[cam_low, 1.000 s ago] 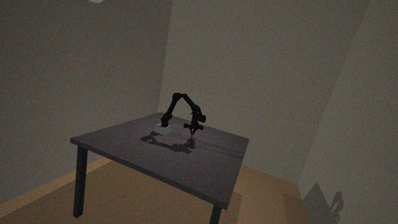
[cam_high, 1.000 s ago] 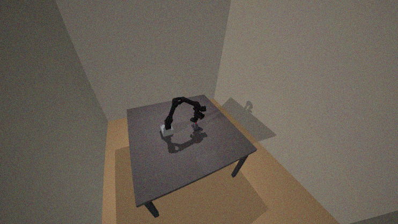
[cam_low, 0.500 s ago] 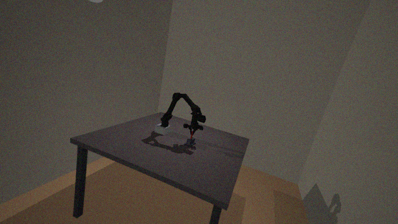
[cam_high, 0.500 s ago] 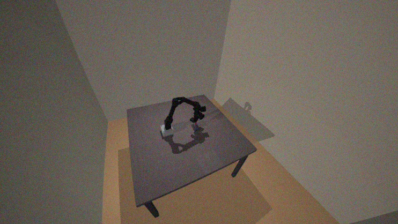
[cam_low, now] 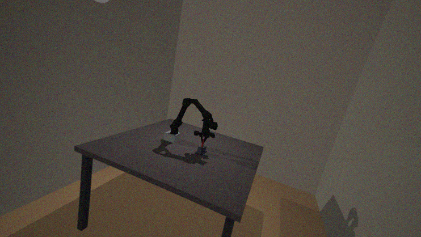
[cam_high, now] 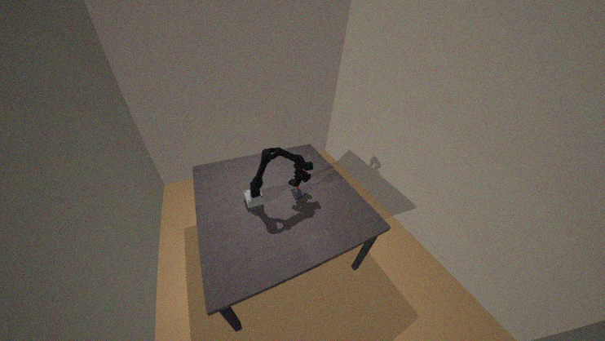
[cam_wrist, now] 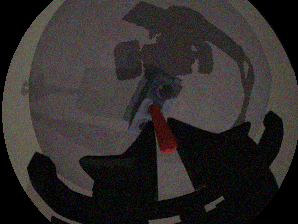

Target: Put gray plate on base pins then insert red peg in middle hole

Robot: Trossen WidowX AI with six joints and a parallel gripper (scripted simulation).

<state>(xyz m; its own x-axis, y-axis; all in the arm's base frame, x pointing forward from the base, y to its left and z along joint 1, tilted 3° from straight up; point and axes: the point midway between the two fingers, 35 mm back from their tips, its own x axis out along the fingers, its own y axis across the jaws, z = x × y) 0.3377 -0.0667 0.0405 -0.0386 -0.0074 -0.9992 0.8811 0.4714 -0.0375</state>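
My gripper tip is 30 mm above the red peg. Round my gripper tip: gray plate (50 mm below).
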